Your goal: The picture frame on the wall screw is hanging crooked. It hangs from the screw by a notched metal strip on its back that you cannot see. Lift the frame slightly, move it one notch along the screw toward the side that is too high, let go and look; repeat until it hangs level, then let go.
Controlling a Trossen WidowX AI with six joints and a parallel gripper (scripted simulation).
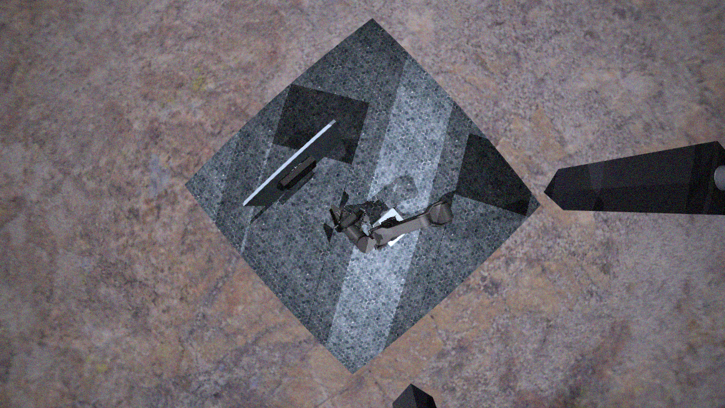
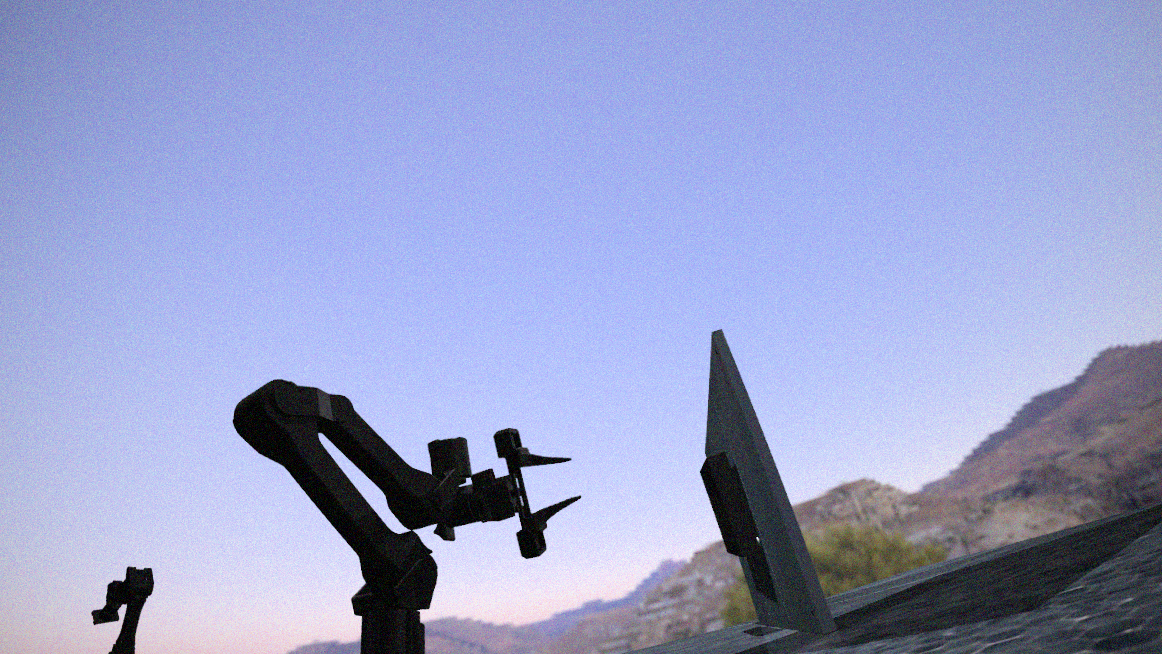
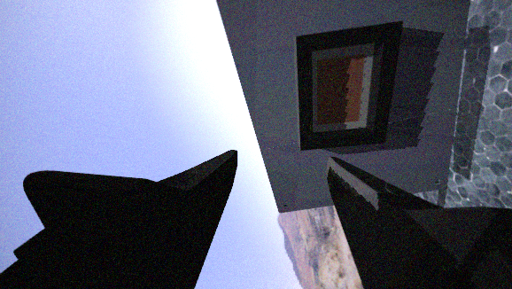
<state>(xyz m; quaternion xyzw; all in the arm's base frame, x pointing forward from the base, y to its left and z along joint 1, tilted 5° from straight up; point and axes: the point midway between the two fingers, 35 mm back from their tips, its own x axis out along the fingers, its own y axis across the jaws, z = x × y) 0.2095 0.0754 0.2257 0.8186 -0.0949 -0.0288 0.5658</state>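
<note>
My gripper tip is now 20 cm short of the picture frame, 2 cm to the left of it and 9 cm above it. From my gripper tip the other things lie so: wall panel: 21 cm ahead, 3 cm to the right, 10 cm below.
</note>
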